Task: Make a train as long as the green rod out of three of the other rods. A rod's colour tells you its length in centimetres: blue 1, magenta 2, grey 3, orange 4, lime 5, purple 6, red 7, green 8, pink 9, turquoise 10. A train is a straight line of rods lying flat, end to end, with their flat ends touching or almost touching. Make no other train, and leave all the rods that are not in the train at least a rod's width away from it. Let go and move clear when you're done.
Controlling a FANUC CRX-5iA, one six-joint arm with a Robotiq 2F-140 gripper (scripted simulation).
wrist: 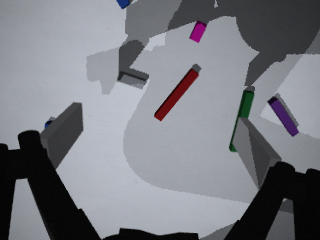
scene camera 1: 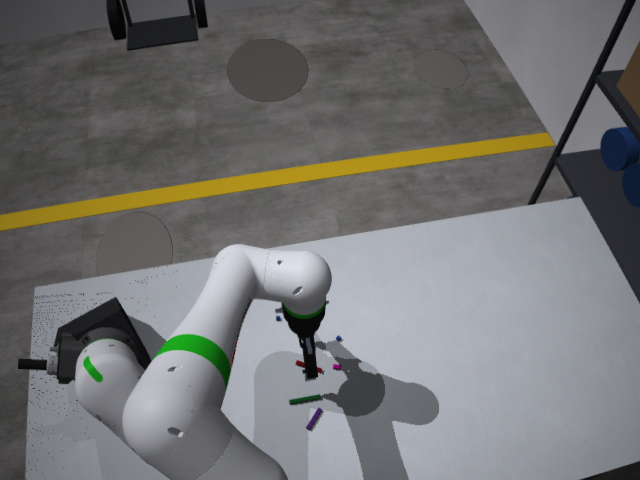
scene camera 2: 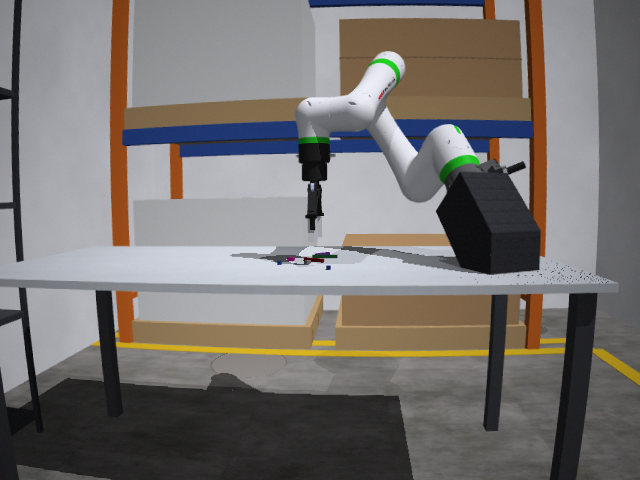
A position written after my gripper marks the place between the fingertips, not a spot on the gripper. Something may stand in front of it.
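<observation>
You can spot my gripper (scene camera 2: 315,239) (wrist: 159,123) from that scene camera and from the wrist view too.
</observation>
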